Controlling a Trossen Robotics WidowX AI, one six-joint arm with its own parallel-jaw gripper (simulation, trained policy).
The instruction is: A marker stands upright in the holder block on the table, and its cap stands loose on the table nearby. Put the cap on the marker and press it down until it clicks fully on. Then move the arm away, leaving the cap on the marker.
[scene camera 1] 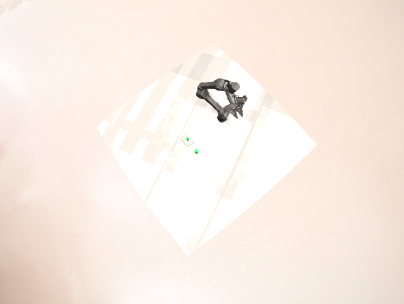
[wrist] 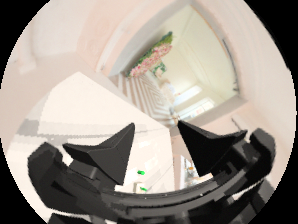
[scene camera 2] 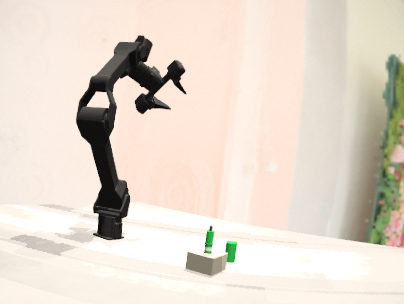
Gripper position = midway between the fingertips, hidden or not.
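I can see my gripper (scene camera 2: 178, 101) from the scene. From the wrist, too, there is my gripper (wrist: 156, 124).
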